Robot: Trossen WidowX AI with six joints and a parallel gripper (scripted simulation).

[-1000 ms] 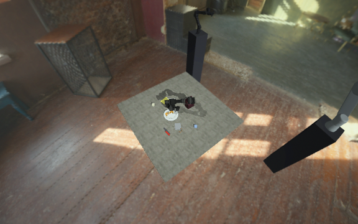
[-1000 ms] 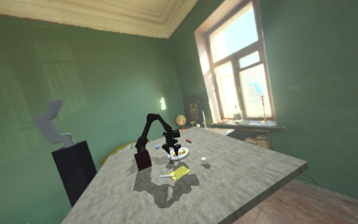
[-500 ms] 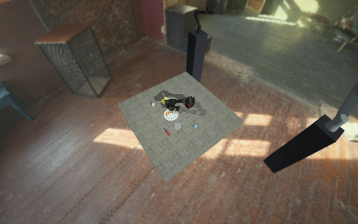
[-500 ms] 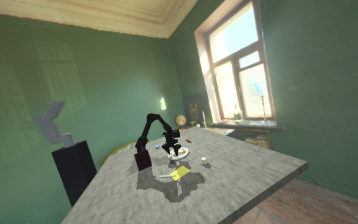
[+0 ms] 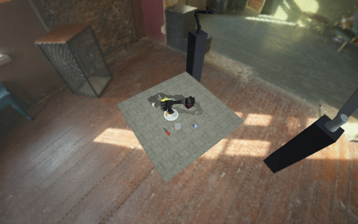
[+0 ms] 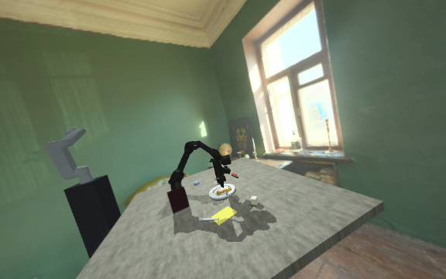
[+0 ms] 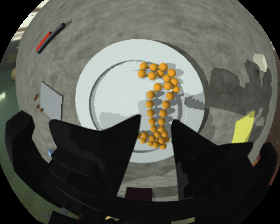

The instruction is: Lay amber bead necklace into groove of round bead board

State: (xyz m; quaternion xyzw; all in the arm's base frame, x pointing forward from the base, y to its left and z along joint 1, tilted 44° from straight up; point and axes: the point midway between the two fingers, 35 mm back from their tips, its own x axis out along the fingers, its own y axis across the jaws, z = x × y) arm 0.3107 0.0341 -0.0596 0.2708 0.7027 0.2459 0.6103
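The board lies 40 mm below my gripper tip, 30 mm to the left of it and 10 mm behind it. The rest, counted from my gripper tip: grey square (230 mm to the left, 50 mm below); white stick (230 mm to the right, 150 mm behind, 40 mm below); yellow card (240 mm to the right, 60 mm behind, 50 mm below).
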